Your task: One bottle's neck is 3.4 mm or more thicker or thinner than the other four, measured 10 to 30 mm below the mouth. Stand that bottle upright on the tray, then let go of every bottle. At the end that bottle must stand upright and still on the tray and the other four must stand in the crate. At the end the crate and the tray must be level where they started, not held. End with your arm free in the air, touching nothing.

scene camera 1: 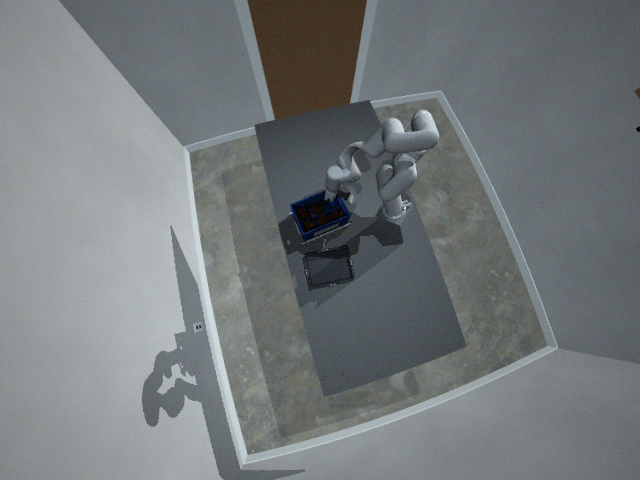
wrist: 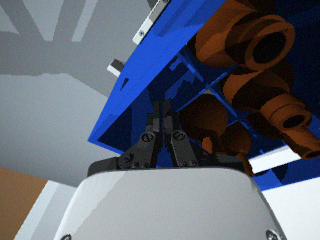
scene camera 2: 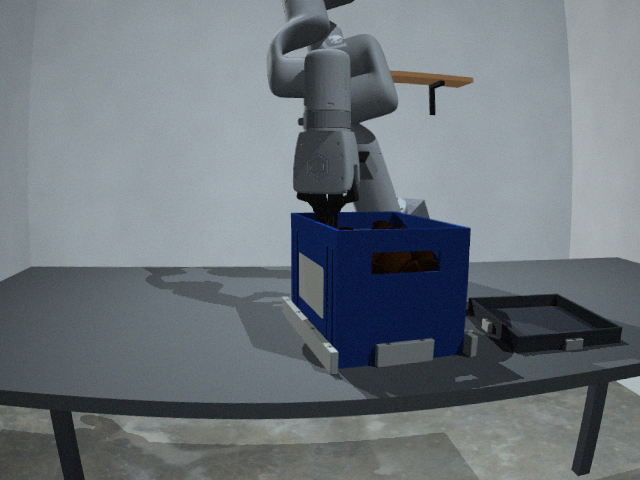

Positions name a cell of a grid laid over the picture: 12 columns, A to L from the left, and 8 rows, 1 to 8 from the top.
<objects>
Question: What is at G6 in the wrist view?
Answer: My gripper.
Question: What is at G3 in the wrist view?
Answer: A blue crate.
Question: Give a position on a stop block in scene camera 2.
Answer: H6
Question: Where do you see a rail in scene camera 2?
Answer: G6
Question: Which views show the black tray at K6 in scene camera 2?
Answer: Scene camera 1 and scene camera 2 only.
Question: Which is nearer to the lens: the blue crate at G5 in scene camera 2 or the black tray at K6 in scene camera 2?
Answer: The blue crate.
</objects>
